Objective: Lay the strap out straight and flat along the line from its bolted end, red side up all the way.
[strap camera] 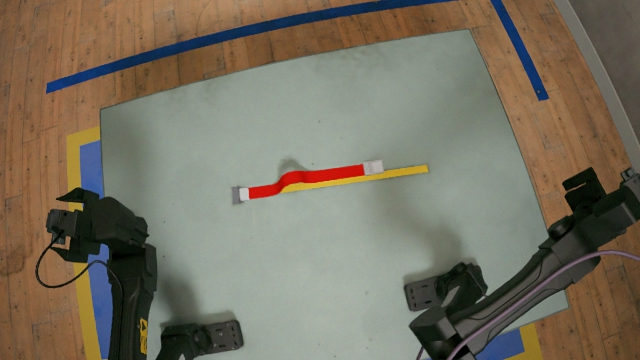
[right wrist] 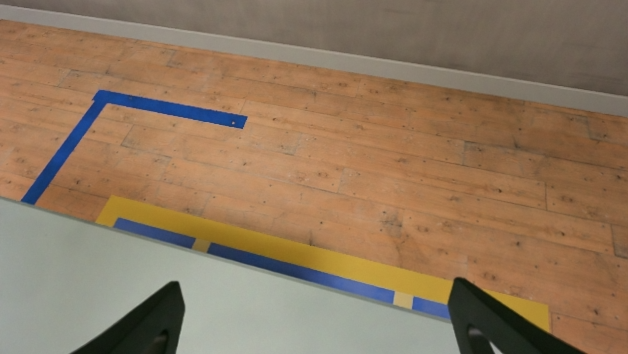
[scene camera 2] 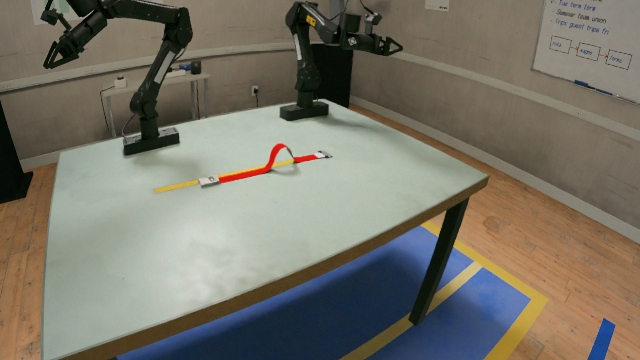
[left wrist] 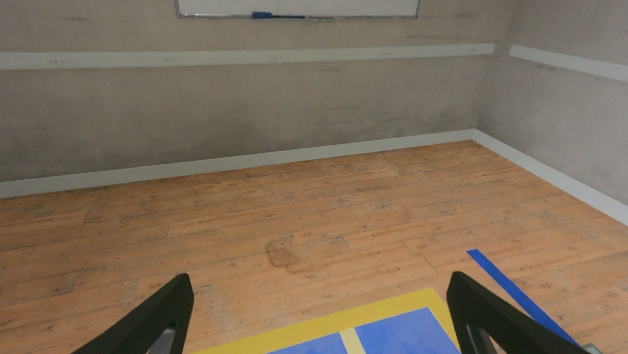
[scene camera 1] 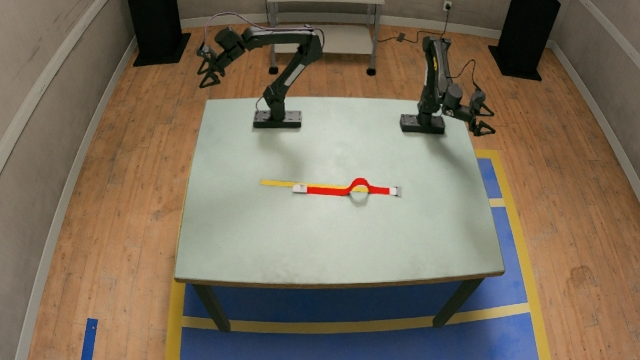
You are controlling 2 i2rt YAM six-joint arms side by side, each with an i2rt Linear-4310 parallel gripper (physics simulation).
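The red strap (scene camera 1: 325, 191) (scene camera 2: 245, 175) (strap camera: 330, 175) lies red side up from its grey bolted end (scene camera 1: 398, 191) (scene camera 2: 325, 154) (strap camera: 236, 195). It rises in an arch near that end, and a grey underside shows within the arch in scene camera 2. Beyond the arch it lies low, offset beside the yellow line (scene camera 1: 275, 183) (scene camera 2: 175, 187) (strap camera: 410, 171). Its pale free end (scene camera 1: 300, 188) (scene camera 2: 209, 181) (strap camera: 373, 167) stops short of the line's tip. My left gripper (scene camera 1: 494, 123) (left wrist: 321, 283) and right gripper (scene camera 1: 210, 82) (right wrist: 317, 282) are open and empty, raised, far from the strap.
The strap is on the pale green table (scene camera 1: 340, 240) (scene camera 2: 150, 250) (strap camera: 300, 280). The two arm bases (scene camera 1: 277, 120) (scene camera 1: 422, 124) stand at its back edge in scene camera 1. A white cart (scene camera 1: 325, 40) stands behind, between black panels (scene camera 1: 155, 30) (scene camera 1: 525, 35).
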